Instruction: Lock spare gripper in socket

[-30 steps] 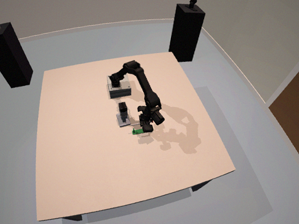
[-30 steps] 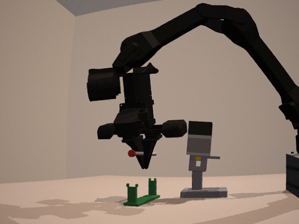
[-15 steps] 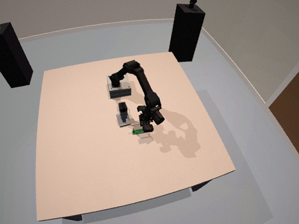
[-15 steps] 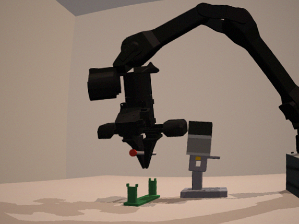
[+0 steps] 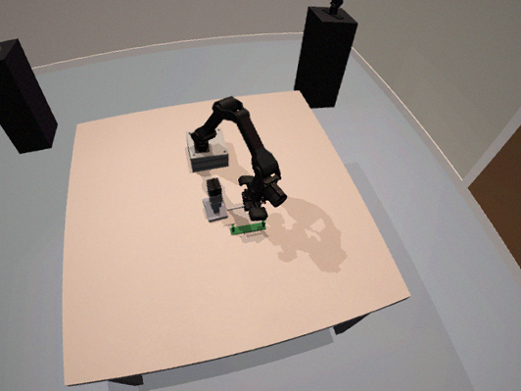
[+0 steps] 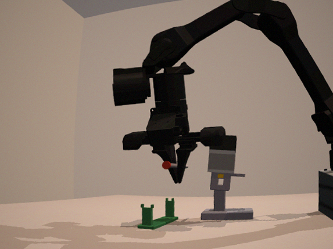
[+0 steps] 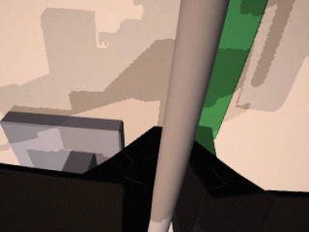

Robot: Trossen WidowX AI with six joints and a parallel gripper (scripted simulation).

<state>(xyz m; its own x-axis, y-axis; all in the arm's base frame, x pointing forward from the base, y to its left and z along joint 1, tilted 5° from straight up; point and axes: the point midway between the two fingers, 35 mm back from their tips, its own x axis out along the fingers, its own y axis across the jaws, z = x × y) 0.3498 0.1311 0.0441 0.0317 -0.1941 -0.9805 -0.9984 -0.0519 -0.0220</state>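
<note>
Right now my gripper tip is 11 cm to the left of the socket, 7 cm past it and 3 cm above it. Round my gripper tip: spare gripper (11 cm to the right, 7 cm behind, 4 cm above); cradle (6 cm below, 4 cm ahead, 1 cm to the left).
</note>
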